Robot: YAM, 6 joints.
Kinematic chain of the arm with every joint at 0, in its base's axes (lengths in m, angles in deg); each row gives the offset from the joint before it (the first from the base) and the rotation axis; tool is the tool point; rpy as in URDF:
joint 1: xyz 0 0 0.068 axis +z
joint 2: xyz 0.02 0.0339 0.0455 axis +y
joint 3: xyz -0.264 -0.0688 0 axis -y
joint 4: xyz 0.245 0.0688 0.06 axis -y
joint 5: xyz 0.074 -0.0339 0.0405 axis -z
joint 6: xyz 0.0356 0 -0.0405 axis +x
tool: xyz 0 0 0 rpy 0 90 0
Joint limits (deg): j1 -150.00..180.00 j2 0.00..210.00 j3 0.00..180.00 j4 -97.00..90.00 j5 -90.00..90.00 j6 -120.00..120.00
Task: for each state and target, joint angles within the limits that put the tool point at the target. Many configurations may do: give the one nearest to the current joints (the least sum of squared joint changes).
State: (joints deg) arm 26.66 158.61 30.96 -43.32 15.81 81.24
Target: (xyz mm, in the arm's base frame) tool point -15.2 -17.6 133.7
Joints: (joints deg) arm 26.77 165.59 0.84 -60.33 14.42 81.24
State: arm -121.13 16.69 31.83 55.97 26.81 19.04
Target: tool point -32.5 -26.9 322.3
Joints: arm -118.68 5.17 12.24 57.00 26.00 19.04
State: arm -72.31 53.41 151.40 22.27 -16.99 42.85
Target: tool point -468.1 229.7 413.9
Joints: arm -25.07 33.06 167.51 32.98 -15.90 42.85
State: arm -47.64 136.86 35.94 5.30 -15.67 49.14
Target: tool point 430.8 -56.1 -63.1
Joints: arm -8.77 149.98 76.39 16.65 -16.74 49.14
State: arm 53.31 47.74 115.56 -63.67 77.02 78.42
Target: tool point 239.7 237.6 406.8
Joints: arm 50.55 95.65 103.69 -56.67 73.52 78.42
